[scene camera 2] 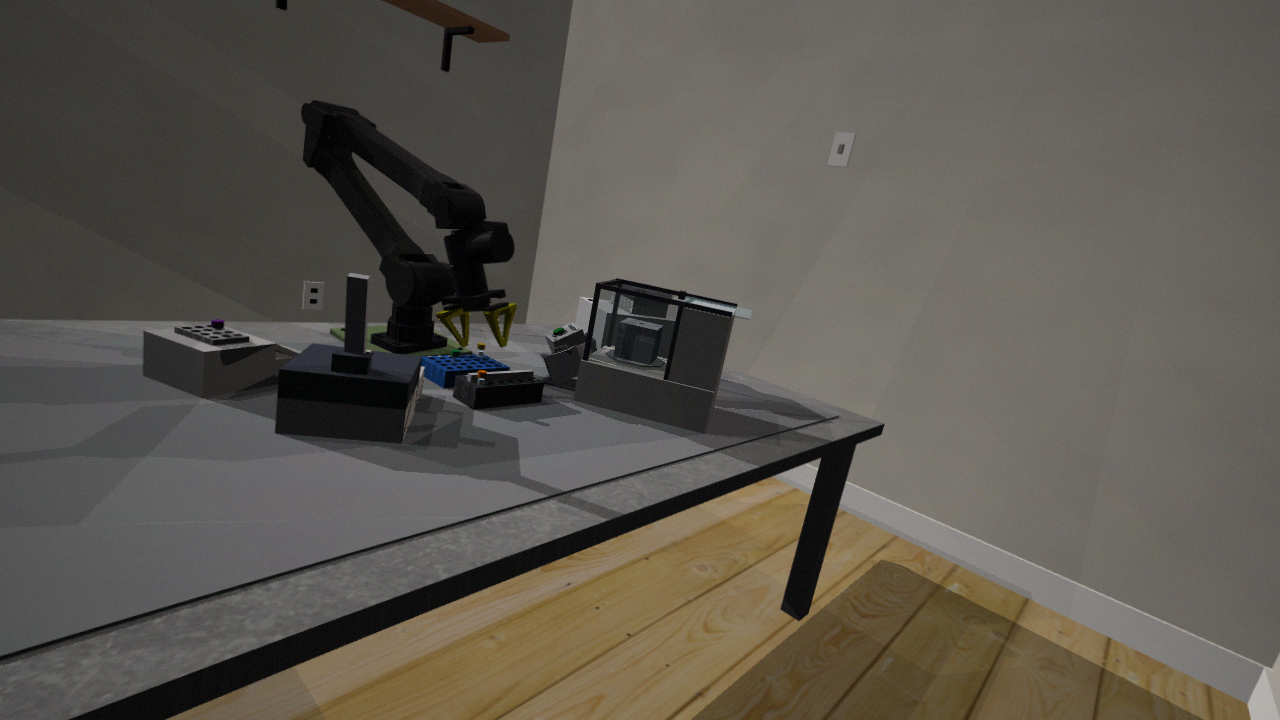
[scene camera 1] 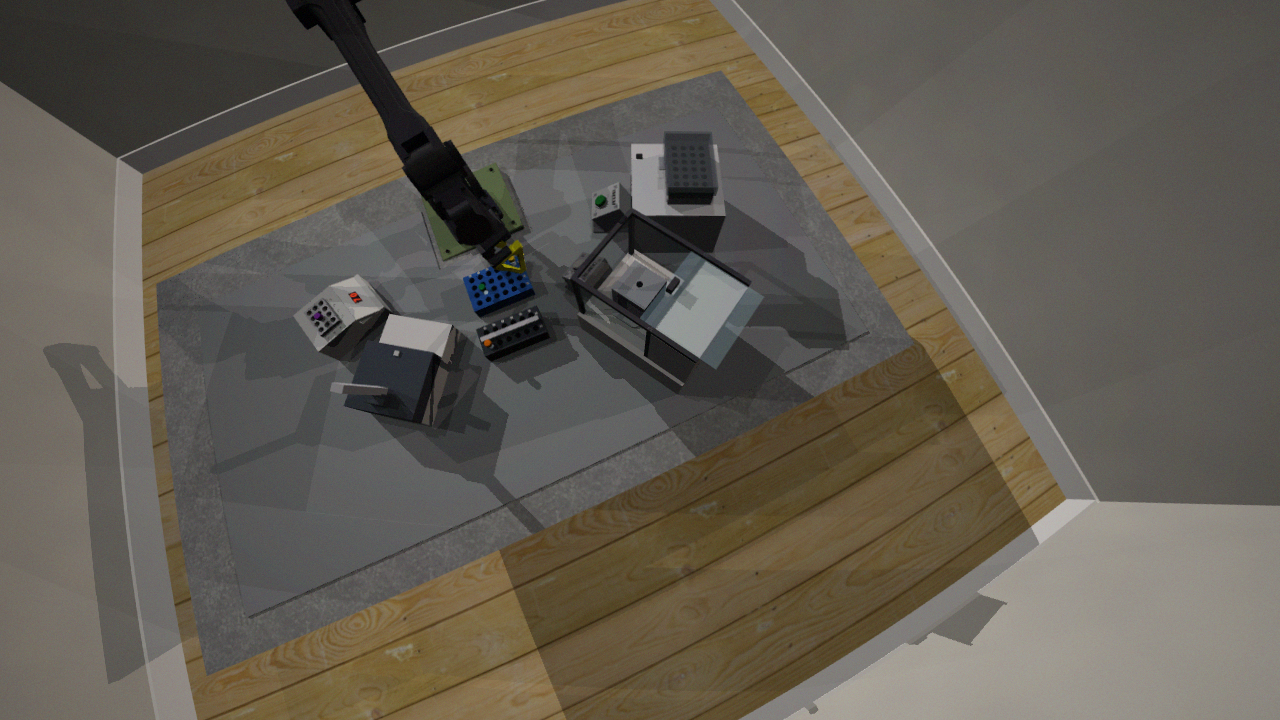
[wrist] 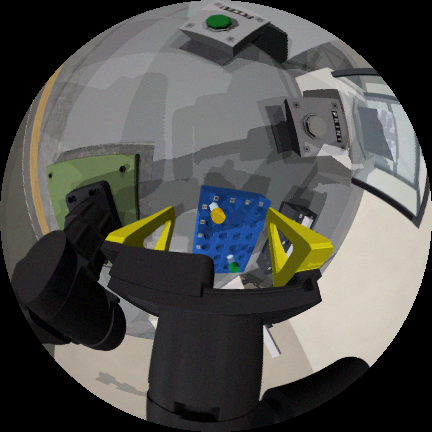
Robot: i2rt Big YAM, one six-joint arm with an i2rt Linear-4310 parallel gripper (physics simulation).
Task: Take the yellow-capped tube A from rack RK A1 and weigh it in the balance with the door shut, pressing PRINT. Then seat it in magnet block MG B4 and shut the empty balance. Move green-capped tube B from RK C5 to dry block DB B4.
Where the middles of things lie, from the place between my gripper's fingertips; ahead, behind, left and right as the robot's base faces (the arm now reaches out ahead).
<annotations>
I see the green-button box (scene camera 1: pixel 610 204) 25 cm to the left of my hand, 1 cm below it and 1 cm ahead of it. The rest, counted from my hand: grey block device (wrist: pixel 280 43) 35 cm to the left, 9 cm ahead, 5 cm above; then glass-box balance (scene camera 1: pixel 663 304) 29 cm ahead, 16 cm to the left, 6 cm above.
</annotations>
